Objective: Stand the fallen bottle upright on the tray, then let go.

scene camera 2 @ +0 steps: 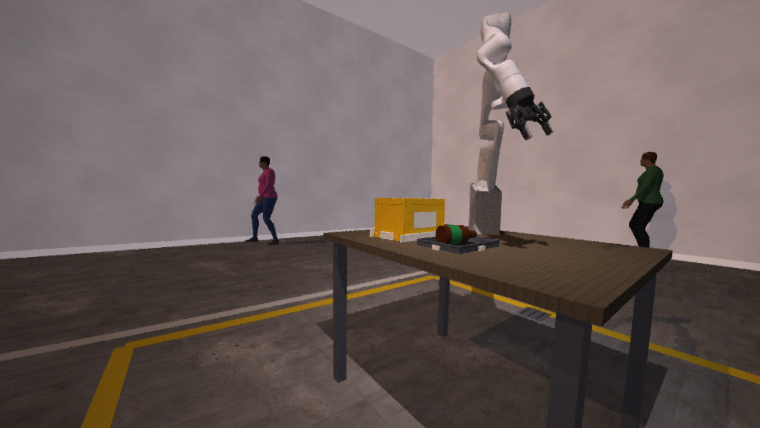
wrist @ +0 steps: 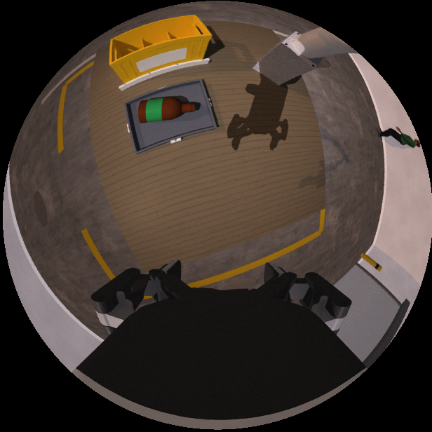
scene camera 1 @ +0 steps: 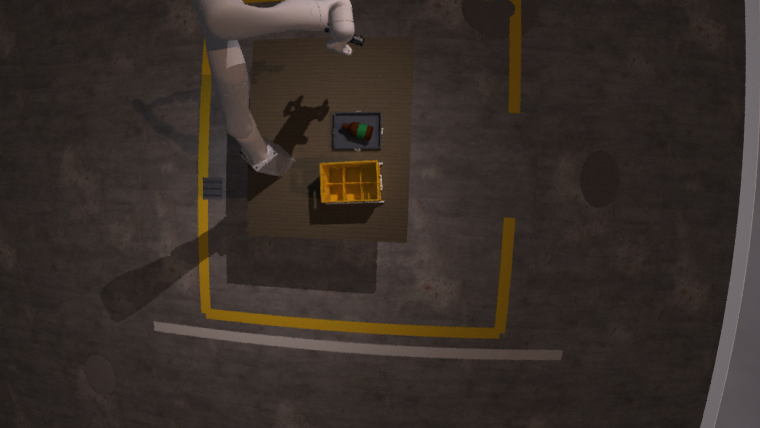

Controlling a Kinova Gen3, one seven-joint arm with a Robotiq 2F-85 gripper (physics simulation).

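Frame: origin at the arm's base, x up, y back, z right, level; centimetres.
Where they show: gripper, fingertip midpoint: (scene camera 2: 539, 136); arm's base, origin of the base link: (scene camera 2: 484, 187) (scene camera 1: 259, 153).
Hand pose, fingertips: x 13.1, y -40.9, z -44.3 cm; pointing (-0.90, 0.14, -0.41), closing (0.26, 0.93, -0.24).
Each offset is from my fingertips to the top centre of the thing. Level surfaces: height alone.
A brown bottle with a green label @[dx -28.9, dy -1.0, dz +27.7 cm] (scene camera 1: 362, 131) (scene camera 2: 455, 234) (wrist: 155, 109) lies on its side inside the shallow grey tray @[dx -34.3, dy -1.0, dz +27.4 cm] (scene camera 1: 356, 149) (scene camera 2: 458, 248) (wrist: 172, 141). In the wrist view its neck points right; in scene camera 1 its neck points left. My gripper (scene camera 2: 539, 135) (wrist: 222, 271) is open and empty, high above the table and well away from the bottle. In the wrist view the fingers stand wide apart at the bottom. In scene camera 1 the arm hides most of the gripper near the table's top edge.
A yellow crate with compartments @[dx -19.4, dy -0.3, dz +55.6 cm] (scene camera 1: 349, 163) (scene camera 2: 388, 218) (wrist: 119, 65) stands on the wooden table @[dx -36.9 cm] (scene camera 1: 372, 79) (scene camera 2: 574, 271) (wrist: 210, 200) beside the tray. The arm's pedestal (scene camera 2: 485, 211) (wrist: 283, 64) stands at the table's far side. Two people stand farther off by the walls.
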